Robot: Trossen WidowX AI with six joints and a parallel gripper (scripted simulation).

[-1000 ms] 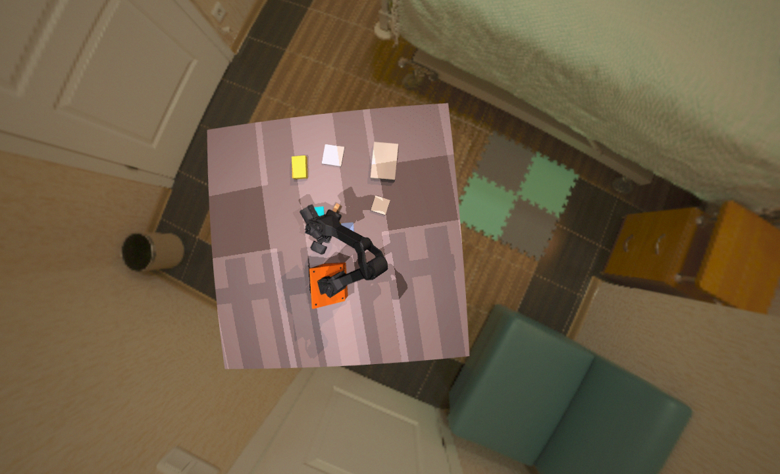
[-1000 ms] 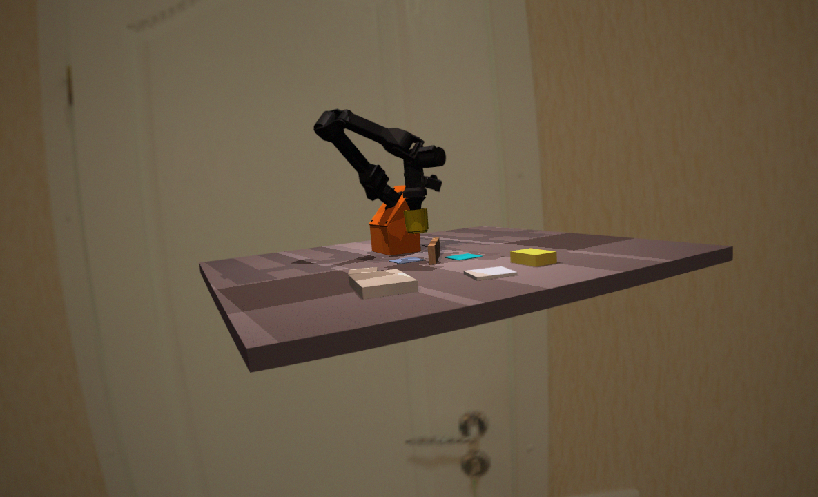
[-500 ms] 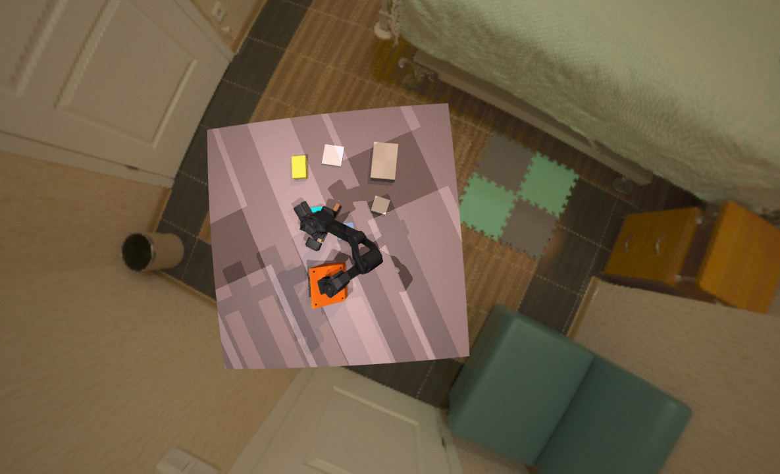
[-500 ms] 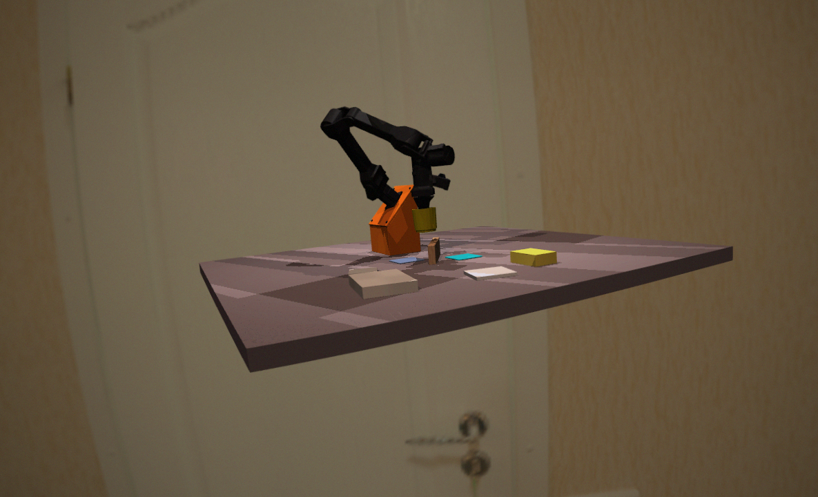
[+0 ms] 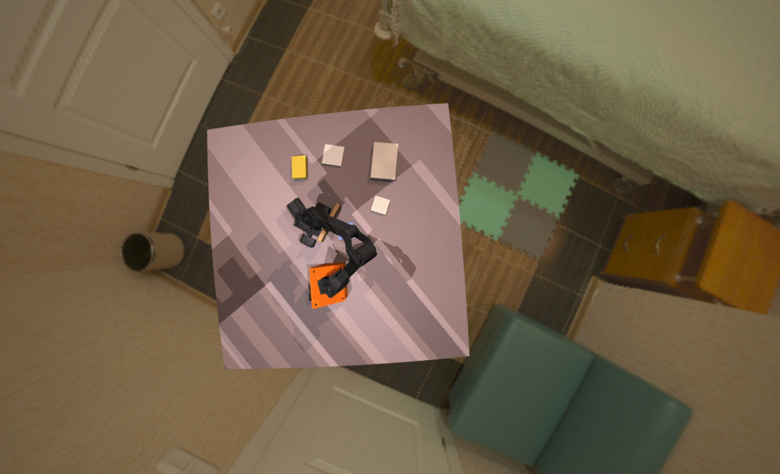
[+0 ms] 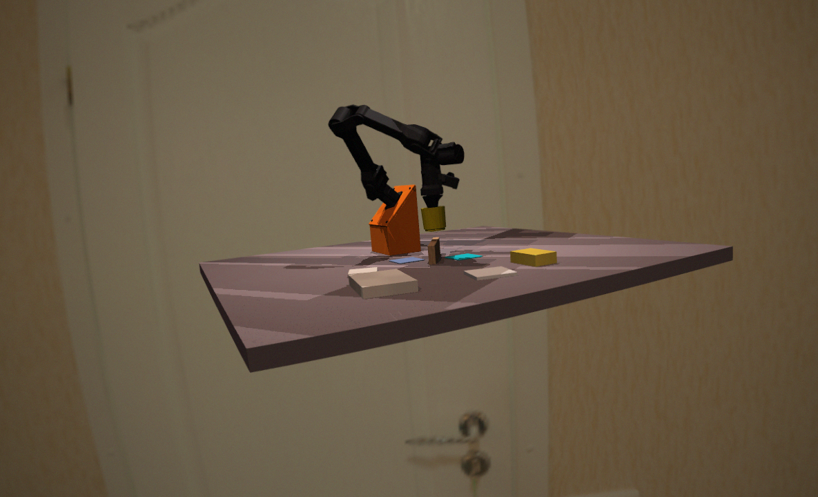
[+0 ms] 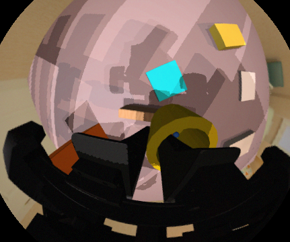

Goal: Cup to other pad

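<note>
The cyan pad lies 130 mm below my gripper tip, 70 mm ahead of it and 50 mm to the left of it. Also, from my gripper tip: wooden block (100 mm below, 20 mm to the right, 20 mm ahead); then light blue pad (130 mm below, 90 mm to the right, 40 mm behind); then yellow cup (20 mm to the right, 20 mm ahead).
</note>
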